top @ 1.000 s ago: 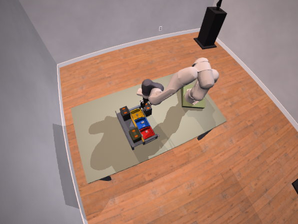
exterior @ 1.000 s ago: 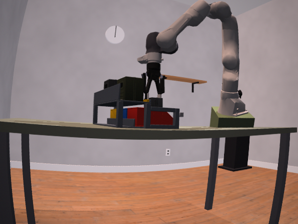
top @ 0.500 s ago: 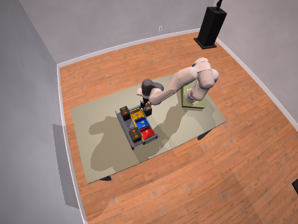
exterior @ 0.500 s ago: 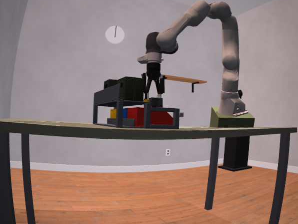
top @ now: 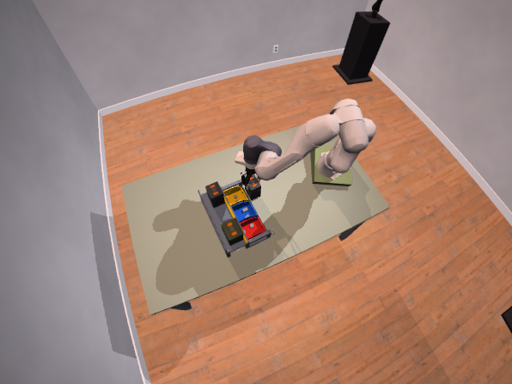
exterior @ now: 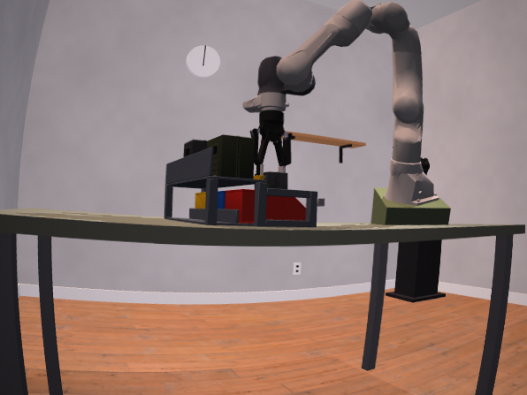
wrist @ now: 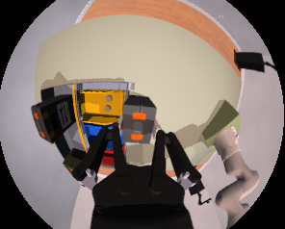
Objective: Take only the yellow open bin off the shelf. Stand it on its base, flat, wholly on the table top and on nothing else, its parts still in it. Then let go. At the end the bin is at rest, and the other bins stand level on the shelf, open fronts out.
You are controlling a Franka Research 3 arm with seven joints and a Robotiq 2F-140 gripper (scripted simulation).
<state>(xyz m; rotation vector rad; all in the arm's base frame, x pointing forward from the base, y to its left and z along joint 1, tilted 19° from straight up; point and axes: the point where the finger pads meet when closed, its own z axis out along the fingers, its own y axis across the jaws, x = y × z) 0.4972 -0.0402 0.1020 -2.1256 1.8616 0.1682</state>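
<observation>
My gripper is now 50 mm above the black box. Round my hand: yellow bin: 130 mm ahead, 10 mm to the left, 90 mm below; then red bin: 100 mm ahead, 230 mm to the left, 90 mm below; then blue bin: 110 mm ahead, 120 mm to the left, 90 mm below.
</observation>
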